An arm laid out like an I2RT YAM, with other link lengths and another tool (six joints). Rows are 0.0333 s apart.
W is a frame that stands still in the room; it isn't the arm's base.
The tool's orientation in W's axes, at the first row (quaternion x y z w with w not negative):
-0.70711, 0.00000, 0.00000, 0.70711
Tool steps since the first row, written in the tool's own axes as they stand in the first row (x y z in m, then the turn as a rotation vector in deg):
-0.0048, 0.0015, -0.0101, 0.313, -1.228, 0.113
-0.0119, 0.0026, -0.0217, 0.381, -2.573, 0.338
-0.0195, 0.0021, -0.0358, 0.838, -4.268, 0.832
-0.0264, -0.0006, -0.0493, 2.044, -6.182, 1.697
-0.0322, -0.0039, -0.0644, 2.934, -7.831, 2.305
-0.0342, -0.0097, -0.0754, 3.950, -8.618, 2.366
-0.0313, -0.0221, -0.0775, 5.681, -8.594, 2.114
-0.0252, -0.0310, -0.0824, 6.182, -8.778, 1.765
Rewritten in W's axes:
-0.0048, -0.0101, -0.0015, 0.313, 0.113, 1.228
-0.0119, -0.0217, -0.0026, 0.381, 0.338, 2.573
-0.0195, -0.0358, -0.0021, 0.838, 0.832, 4.268
-0.0264, -0.0493, 0.0006, 2.044, 1.697, 6.182
-0.0322, -0.0644, 0.0039, 2.934, 2.305, 7.831
-0.0342, -0.0754, 0.0097, 3.950, 2.366, 8.618
-0.0313, -0.0775, 0.0221, 5.681, 2.114, 8.594
-0.0252, -0.0824, 0.0310, 6.182, 1.765, 8.778

